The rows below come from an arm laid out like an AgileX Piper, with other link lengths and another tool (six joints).
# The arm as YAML. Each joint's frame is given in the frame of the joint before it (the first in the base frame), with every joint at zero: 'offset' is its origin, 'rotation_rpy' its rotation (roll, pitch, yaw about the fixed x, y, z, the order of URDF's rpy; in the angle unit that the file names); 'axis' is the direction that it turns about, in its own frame. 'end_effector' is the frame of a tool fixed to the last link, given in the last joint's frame.
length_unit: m
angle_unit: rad
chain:
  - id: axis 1
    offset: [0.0, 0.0, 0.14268]
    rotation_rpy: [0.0, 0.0, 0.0]
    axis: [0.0, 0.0, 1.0]
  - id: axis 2
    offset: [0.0, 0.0, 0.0]
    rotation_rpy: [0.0, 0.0, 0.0]
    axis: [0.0, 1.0, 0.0]
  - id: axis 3
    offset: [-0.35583, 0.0, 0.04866]
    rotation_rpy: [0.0, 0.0, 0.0]
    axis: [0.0, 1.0, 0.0]
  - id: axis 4
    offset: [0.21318, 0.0, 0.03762]
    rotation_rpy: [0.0, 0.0, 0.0]
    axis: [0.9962, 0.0, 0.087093]
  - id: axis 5
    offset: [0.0, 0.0, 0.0]
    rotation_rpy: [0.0, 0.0, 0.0]
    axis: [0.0, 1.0, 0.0]
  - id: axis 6
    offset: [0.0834, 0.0, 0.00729]
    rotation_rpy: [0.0, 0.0, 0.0]
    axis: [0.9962, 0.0, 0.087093]
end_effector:
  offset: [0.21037, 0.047, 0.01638]
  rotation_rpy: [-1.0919, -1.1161, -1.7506]
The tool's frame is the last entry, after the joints.
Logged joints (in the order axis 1, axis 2, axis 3, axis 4, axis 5, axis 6), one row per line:
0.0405 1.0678 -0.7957 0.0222 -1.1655 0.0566
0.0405 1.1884 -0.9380 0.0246 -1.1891 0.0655
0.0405 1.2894 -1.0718 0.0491 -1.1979 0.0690
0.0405 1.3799 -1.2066 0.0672 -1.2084 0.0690
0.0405 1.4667 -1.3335 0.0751 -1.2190 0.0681
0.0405 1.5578 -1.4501 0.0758 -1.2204 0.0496
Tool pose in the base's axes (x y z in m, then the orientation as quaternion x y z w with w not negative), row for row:
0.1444 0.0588 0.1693 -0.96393 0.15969 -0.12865 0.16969
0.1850 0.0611 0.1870 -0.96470 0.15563 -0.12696 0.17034
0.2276 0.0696 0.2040 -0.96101 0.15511 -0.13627 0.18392
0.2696 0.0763 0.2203 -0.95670 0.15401 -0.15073 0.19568
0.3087 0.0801 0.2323 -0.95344 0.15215 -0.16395 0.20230
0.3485 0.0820 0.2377 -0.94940 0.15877 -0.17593 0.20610
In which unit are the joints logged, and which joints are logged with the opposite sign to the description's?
The joints are logged in radians. Opposite sign: axis 5, axis 6.
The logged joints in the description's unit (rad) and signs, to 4 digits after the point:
0.0405 1.0678 -0.7957 0.0222 1.1655 -0.0566
0.0405 1.1884 -0.9380 0.0246 1.1891 -0.0655
0.0405 1.2894 -1.0718 0.0491 1.1979 -0.0690
0.0405 1.3799 -1.2066 0.0672 1.2084 -0.0690
0.0405 1.4667 -1.3335 0.0751 1.2190 -0.0681
0.0405 1.5578 -1.4501 0.0758 1.2204 -0.0496

